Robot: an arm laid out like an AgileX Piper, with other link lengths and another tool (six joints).
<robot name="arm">
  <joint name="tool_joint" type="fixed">
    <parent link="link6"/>
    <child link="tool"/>
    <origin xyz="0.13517 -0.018 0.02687" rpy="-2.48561 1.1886 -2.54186"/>
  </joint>
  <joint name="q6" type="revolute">
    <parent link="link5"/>
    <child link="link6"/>
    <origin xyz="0.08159 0 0.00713" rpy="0 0 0"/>
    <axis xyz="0.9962 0 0.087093"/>
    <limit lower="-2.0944" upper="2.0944"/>
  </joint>
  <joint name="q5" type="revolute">
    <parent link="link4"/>
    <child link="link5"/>
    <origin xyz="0 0 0" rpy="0 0 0"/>
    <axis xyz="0 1 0"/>
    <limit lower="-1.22" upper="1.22"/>
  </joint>
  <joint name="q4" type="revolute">
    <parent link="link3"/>
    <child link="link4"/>
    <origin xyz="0.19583 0 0.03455" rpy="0 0 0"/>
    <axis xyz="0.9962 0 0.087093"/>
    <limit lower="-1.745" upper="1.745"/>
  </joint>
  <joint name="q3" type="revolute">
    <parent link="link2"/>
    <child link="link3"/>
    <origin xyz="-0.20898 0 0.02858" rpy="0 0 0"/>
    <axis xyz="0 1 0"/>
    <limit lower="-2.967" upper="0"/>
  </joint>
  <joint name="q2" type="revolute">
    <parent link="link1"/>
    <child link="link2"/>
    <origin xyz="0 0 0" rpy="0 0 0"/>
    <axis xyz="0 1 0"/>
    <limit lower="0" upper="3.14"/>
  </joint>
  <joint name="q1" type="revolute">
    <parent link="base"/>
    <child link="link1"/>
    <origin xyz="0 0 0.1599" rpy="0 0 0"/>
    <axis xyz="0 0 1"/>
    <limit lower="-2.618" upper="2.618"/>
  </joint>
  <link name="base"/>
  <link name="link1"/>
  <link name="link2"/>
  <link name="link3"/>
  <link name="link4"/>
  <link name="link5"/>
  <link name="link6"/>
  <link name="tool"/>
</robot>
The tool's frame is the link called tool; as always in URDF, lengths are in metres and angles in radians.
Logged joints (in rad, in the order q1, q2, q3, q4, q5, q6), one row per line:
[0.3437 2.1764 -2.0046 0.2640 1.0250 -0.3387]
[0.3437 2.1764 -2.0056 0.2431 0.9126 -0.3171]
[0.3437 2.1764 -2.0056 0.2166 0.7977 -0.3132]
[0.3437 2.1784 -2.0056 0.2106 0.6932 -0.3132]
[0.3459 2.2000 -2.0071 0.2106 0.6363 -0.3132]
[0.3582 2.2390 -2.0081 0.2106 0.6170 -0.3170]
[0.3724 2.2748 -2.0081 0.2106 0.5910 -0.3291]
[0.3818 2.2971 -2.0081 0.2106 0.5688 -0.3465]
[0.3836 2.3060 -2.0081 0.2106 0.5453 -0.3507]
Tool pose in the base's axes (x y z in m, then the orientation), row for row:
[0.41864 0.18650 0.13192 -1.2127 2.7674 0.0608]
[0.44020 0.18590 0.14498 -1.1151 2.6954 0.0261]
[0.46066 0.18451 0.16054 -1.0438 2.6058 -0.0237]
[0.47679 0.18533 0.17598 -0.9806 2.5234 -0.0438]
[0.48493 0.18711 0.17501 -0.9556 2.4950 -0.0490]
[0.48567 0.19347 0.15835 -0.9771 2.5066 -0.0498]
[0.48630 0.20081 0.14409 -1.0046 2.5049 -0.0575]
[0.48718 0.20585 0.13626 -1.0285 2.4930 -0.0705]
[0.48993 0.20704 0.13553 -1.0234 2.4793 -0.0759]
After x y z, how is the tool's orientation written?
As a rotation vector, in radians.
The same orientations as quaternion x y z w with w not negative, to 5 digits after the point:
[-0.40057 0.91410 0.02008 0.05973]
[-0.37986 0.91819 0.00889 0.11202]
[-0.36665 0.91532 -0.00832 0.16643]
[-0.35367 0.91012 -0.01580 0.21530]
[-0.34781 0.90809 -0.01783 0.23255]
[-0.35394 0.90799 -0.01804 0.22351]
[-0.36309 0.90535 -0.02078 0.21927]
[-0.37189 0.90144 -0.02549 0.22011]
[-0.37143 0.89982 -0.02755 0.22715]

